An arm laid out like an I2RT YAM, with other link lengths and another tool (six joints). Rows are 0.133 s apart.
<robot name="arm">
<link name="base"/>
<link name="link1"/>
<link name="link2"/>
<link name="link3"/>
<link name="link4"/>
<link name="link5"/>
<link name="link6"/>
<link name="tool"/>
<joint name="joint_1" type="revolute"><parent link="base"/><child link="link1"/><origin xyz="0 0 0.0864"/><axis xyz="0 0 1"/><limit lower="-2.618" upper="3.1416"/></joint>
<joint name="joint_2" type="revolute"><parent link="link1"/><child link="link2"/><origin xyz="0.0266 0.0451 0.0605"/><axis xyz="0 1 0"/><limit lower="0" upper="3.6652"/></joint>
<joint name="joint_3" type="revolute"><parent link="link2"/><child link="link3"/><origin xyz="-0.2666 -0.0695 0"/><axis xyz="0 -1 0"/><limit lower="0" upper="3.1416"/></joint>
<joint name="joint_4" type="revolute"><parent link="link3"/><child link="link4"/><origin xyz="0.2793 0.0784 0.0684"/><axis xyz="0 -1 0"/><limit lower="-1.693" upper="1.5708"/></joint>
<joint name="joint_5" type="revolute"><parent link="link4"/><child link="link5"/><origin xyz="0.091 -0.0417 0.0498"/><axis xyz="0 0 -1"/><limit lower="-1.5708" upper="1.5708"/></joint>
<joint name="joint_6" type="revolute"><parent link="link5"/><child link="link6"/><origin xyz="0.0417 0 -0.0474"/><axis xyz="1 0 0"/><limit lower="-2.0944" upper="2.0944"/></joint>
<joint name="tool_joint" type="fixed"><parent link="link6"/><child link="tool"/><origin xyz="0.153 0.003 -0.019" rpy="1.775 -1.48 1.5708"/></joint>
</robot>
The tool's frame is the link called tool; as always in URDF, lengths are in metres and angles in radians.
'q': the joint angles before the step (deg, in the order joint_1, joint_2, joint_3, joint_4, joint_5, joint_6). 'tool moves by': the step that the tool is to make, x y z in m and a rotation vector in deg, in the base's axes. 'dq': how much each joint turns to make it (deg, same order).
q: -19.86, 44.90, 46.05, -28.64, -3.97, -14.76
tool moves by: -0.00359, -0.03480, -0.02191, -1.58, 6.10, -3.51
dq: -4.55, 5.36, 1.93, -1.85, 1.00, -3.78
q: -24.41, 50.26, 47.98, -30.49, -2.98, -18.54
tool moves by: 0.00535, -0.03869, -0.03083, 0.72, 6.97, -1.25
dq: -5.64, 9.84, 3.60, -0.62, -2.03, -4.65
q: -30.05, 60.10, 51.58, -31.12, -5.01, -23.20
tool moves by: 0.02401, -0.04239, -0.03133, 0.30, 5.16, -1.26
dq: -2.99, 13.42, 5.62, 2.99, 0.35, -2.98
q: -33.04, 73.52, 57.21, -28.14, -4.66, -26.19
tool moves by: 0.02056, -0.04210, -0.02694, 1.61, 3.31, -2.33
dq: -2.90, 12.23, 7.19, 1.34, 0.00, -0.79
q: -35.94, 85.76, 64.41, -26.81, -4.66, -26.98
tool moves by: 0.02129, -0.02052, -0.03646, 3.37, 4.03, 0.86
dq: -0.97, 11.61, 7.65, -1.40, -1.40, -1.23
